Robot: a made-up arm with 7 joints. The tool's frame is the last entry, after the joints. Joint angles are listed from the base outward.
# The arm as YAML. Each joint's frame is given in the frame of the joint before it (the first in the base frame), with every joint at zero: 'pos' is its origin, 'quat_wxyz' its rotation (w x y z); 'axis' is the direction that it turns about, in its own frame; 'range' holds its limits. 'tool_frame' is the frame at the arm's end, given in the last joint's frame.
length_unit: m
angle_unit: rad
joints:
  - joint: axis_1
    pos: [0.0, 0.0, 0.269]
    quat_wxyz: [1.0, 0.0, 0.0, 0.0]
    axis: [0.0, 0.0, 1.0]
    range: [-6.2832, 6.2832]
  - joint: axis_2
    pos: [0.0, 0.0, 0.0]
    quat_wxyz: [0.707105, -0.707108, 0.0, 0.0]
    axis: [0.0, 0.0, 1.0]
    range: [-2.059, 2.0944]
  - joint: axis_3
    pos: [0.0, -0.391, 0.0]
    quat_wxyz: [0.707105, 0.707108, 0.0, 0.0]
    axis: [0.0, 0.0, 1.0]
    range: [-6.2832, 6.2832]
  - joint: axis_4
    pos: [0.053, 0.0, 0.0]
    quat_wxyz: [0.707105, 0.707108, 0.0, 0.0]
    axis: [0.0, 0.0, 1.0]
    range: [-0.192, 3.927]
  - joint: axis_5
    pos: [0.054, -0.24, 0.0]
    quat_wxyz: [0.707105, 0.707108, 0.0, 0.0]
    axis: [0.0, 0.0, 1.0]
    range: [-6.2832, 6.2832]
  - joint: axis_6
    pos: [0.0, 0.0, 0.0]
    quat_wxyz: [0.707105, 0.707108, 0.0, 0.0]
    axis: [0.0, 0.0, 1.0]
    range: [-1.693, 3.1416]
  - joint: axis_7
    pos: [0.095, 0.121, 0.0]
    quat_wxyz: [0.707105, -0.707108, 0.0, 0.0]
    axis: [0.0, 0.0, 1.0]
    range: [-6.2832, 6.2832]
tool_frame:
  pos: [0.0, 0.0, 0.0]
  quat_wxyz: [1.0, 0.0, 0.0, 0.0]
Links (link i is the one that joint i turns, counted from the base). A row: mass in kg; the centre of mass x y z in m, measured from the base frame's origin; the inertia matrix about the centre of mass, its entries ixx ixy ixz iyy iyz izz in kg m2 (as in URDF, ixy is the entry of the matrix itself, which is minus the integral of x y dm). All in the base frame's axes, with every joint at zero. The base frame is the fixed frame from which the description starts. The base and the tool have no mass.
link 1: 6.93; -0.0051 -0.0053 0.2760; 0.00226 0 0 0.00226 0 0.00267
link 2: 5.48; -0.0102 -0.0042 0.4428; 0.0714 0 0 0.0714 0 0.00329
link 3: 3.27; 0.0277 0.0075 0.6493; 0.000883 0 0 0.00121 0 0.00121
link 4: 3.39; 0.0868 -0.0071 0.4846; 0.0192 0 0.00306 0.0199 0 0.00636
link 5: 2.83; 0.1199 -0.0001 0.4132; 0.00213 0 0 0.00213 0 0.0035
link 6: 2.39; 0.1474 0.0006 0.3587; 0.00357 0 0.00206 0.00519 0 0.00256
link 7: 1.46; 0.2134 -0.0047 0.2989; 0.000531 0 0 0.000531 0 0.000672
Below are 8 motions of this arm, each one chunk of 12 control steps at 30 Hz.
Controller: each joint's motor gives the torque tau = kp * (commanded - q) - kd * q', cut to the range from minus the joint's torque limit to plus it. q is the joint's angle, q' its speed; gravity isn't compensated. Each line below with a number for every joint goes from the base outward.
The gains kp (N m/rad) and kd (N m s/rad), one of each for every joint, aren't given. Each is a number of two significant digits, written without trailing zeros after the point. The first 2 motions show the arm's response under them.
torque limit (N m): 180 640 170 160 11 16 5.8
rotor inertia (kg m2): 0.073 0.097 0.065 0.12 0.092 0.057 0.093
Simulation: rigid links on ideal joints. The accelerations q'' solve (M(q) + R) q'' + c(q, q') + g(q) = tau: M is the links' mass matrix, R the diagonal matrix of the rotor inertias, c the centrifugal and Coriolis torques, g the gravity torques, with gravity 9.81 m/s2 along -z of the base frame. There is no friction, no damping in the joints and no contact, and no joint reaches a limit. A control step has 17 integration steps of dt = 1/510 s. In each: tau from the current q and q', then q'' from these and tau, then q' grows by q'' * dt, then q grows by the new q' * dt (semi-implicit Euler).
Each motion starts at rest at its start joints. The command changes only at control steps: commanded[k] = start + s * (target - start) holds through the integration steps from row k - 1 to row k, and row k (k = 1, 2, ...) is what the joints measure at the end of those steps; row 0 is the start. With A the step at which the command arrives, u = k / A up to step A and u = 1 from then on. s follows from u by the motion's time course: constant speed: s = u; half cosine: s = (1 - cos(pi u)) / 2; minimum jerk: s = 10 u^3 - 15 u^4 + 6 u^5; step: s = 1 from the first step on.
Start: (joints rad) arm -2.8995 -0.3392 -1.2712 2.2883 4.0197 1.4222 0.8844
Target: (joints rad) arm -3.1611 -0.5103 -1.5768 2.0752 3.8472 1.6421 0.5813
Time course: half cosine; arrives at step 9
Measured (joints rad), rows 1 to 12:
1: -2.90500 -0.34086 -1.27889 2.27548 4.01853 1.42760 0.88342
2: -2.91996 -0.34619 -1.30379 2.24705 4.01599 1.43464 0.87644
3: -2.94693 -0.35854 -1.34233 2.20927 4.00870 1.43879 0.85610
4: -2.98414 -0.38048 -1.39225 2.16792 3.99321 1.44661 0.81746
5: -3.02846 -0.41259 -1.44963 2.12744 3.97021 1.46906 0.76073
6: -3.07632 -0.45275 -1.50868 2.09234 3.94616 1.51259 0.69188
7: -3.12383 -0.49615 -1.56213 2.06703 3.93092 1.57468 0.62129
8: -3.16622 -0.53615 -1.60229 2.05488 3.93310 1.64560 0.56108
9: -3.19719 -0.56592 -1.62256 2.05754 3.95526 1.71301 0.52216
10: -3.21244 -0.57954 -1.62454 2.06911 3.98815 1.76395 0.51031
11: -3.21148 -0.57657 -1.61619 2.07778 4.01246 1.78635 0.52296
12: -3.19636 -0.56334 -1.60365 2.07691 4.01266 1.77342 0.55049
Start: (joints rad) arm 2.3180 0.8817 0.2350 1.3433 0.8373 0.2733 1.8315
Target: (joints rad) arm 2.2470 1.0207 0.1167 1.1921 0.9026 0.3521 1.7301
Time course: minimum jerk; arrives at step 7
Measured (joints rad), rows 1 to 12:
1: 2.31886 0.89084 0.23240 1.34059 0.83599 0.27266 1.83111
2: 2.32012 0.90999 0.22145 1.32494 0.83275 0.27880 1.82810
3: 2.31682 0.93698 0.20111 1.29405 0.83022 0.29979 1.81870
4: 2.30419 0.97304 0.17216 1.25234 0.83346 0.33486 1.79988
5: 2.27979 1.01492 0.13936 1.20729 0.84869 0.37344 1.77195
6: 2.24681 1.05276 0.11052 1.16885 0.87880 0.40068 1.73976
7: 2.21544 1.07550 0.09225 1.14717 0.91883 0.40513 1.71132
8: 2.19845 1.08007 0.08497 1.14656 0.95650 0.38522 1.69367
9: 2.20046 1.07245 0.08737 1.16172 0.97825 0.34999 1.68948
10: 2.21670 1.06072 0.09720 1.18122 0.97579 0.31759 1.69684
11: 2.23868 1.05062 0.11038 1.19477 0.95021 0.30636 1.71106
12: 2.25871 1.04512 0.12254 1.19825 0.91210 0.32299 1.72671
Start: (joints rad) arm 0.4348 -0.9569 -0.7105 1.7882 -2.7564 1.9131 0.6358
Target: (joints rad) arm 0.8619 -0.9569 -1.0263 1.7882 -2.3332 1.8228 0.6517
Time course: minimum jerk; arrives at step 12
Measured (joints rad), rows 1 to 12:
1: 0.43481 -0.96328 -0.71420 1.77973 -2.75602 1.91943 0.63624
2: 0.44124 -0.97180 -0.72912 1.77904 -2.74887 1.93504 0.63750
3: 0.46051 -0.97948 -0.75235 1.79040 -2.73266 1.95627 0.63955
4: 0.49430 -0.98587 -0.78672 1.80358 -2.70824 1.97687 0.64245
5: 0.54514 -0.99119 -0.83310 1.81250 -2.67334 1.98857 0.64608
6: 0.61299 -0.99573 -0.88823 1.81544 -2.62153 1.98363 0.64982
7: 0.69219 -0.99949 -0.94567 1.81118 -2.54606 1.95821 0.65261
8: 0.77290 -1.00185 -0.99733 1.79900 -2.44540 1.91522 0.65336
9: 0.84429 -1.00171 -1.03583 1.78031 -2.32700 1.86446 0.65148
10: 0.89688 -0.99805 -1.05671 1.75904 -2.20710 1.81864 0.64726
11: 0.92433 -0.99076 -1.05995 1.74120 -2.10644 1.78771 0.64188
12: 0.92546 -0.98116 -1.05083 1.73373 -2.03828 1.77519 0.63714

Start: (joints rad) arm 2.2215 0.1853 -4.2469 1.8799 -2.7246 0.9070 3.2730
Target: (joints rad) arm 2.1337 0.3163 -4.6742 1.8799 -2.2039 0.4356 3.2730
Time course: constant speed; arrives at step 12
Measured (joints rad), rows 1 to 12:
1: 2.22573 0.18400 -4.27117 1.87202 -2.71956 0.88672 3.27215
2: 2.22083 0.18706 -4.31025 1.85326 -2.69762 0.82420 3.27101
3: 2.21054 0.19803 -4.35342 1.83752 -2.65308 0.73401 3.27125
4: 2.19832 0.21461 -4.39612 1.83140 -2.59243 0.65283 3.27368
5: 2.18624 0.23290 -4.43655 1.83437 -2.52874 0.60781 3.27759
6: 2.17521 0.25002 -4.47462 1.84251 -2.47200 0.59908 3.28128
7: 2.16523 0.26501 -4.51139 1.85101 -2.42520 0.60549 3.28317
8: 2.15620 0.27832 -4.54781 1.85626 -2.38630 0.60230 3.28265
9: 2.14838 0.29069 -4.58406 1.85706 -2.35134 0.57610 3.28030
10: 2.14201 0.30243 -4.61975 1.85435 -2.31697 0.52851 3.27741
11: 2.13694 0.31345 -4.65449 1.85016 -2.28148 0.47038 3.27529
12: 2.13250 0.32371 -4.68839 1.84656 -2.24460 0.41330 3.27468

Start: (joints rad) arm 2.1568 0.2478 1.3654 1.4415 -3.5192 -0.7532 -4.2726
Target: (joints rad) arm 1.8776 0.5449 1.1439 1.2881 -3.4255 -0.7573 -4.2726
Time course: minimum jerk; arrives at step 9
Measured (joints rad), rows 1 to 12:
1: 2.15768 0.25160 1.36301 1.42799 -3.51731 -0.74925 -4.27267
2: 2.15203 0.26273 1.35630 1.40356 -3.50271 -0.74294 -4.27343
3: 2.13070 0.28570 1.33892 1.38051 -3.46444 -0.73726 -4.27521
4: 2.08841 0.32635 1.30328 1.35817 -3.40488 -0.73039 -4.27756
5: 2.02643 0.38619 1.24829 1.33404 -3.34477 -0.72132 -4.27944
6: 1.95281 0.45806 1.18282 1.31048 -3.31668 -0.71091 -4.27955
7: 1.88059 0.52688 1.12258 1.29061 -3.34833 -0.70214 -4.27684
8: 1.82553 0.57670 1.08245 1.27449 -3.44444 -0.70446 -4.27154
9: 1.80107 0.59980 1.06974 1.26306 -3.57619 -0.72996 -4.26573
10: 1.81032 0.60052 1.08193 1.25990 -3.69289 -0.77253 -4.26222
11: 1.84319 0.58868 1.10803 1.26500 -3.75942 -0.80093 -4.26245
12: 1.88034 0.57304 1.13463 1.27203 -3.74946 -0.78771 -4.26552

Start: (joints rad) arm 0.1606 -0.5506 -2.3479 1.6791 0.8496 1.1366 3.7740
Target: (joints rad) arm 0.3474 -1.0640 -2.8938 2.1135 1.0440 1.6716 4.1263
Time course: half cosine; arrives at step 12
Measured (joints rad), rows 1 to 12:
1: 0.16668 -0.55874 -2.35753 1.67786 0.84994 1.14617 3.77479
2: 0.18348 -0.58196 -2.38586 1.68494 0.84864 1.17861 3.77937
3: 0.20602 -0.62027 -2.42915 1.71096 0.84675 1.23313 3.79239
4: 0.22950 -0.67077 -2.48618 1.75505 0.85031 1.29830 3.81780
5: 0.25050 -0.73089 -2.55471 1.81083 0.86462 1.36108 3.85707
6: 0.26737 -0.79834 -2.63052 1.87102 0.89027 1.41401 3.90854
7: 0.27992 -0.87000 -2.70777 1.92901 0.92244 1.45648 3.96772
8: 0.28908 -0.94142 -2.77990 1.97950 0.95291 1.49219 4.02843
9: 0.29652 -1.00740 -2.84083 2.01915 0.97329 1.52552 4.08407
10: 0.30394 -1.06278 -2.88579 2.04649 0.97826 1.55845 4.12888
11: 0.31227 -1.10320 -2.91163 2.06122 0.96743 1.58909 4.15884
12: 0.32112 -1.12555 -2.91697 2.06349 0.94528 1.61225 4.17197

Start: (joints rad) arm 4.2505 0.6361 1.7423 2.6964 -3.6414 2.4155 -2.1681
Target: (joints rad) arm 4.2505 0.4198 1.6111 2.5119 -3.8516 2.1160 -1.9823
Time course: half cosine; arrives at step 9
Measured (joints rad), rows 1 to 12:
1: 4.24968 0.63925 1.73602 2.69243 -3.64021 2.42924 -2.16761
2: 4.24645 0.64187 1.72005 2.68065 -3.63147 2.44969 -2.16418
3: 4.24126 0.63491 1.69918 2.66061 -3.61410 2.44925 -2.15375
4: 4.23672 0.61334 1.67647 2.63344 -3.59645 2.41322 -2.13298
5: 4.23576 0.57782 1.65461 2.60119 -3.59247 2.34420 -2.10110
6: 4.24029 0.53365 1.63584 2.56655 -3.61524 2.25799 -2.06071
7: 4.24979 0.48837 1.62197 2.53265 -3.67159 2.17535 -2.01755
8: 4.26100 0.44933 1.61440 2.50398 -3.75900 2.11417 -1.97901
9: 4.26979 0.42230 1.61385 2.48651 -3.86486 2.08598 -1.95230
10: 4.27160 0.40887 1.61507 2.48226 -3.96592 2.09404 -1.94176
11: 4.26561 0.40702 1.61326 2.48761 -4.03584 2.12824 -1.94686
12: 4.25664 0.41360 1.60986 2.49671 -4.05738 2.16755 -1.96263

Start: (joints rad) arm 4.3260 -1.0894 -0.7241 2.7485 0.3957 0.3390 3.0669
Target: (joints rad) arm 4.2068 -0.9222 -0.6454 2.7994 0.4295 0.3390 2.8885
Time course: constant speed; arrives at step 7
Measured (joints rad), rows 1 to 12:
1: 4.32617 -1.09033 -0.71805 2.75742 0.40042 0.33548 3.06184
2: 4.32061 -1.08839 -0.71090 2.77459 0.41477 0.31562 3.04597
3: 4.30428 -1.07929 -0.70061 2.79145 0.43598 0.27961 3.01896
4: 4.27727 -1.06193 -0.68798 2.80604 0.45647 0.24493 2.98440
5: 4.24352 -1.03780 -0.67419 2.81868 0.46770 0.22820 2.94761
6: 4.20887 -1.00953 -0.66024 2.82926 0.46458 0.23365 2.91327
7: 4.17905 -0.97955 -0.64684 2.83734 0.44867 0.25346 2.88407
8: 4.15870 -0.95586 -0.64279 2.83352 0.42291 0.28117 2.86507
9: 4.15721 -0.94200 -0.64159 2.82648 0.39491 0.31172 2.85996
10: 4.17387 -0.93765 -0.64345 2.81961 0.37774 0.33239 2.86643
11: 4.19999 -0.94056 -0.64720 2.81299 0.38052 0.33592 2.87857
12: 4.22472 -0.94698 -0.65098 2.80790 0.40329 0.32533 2.89008

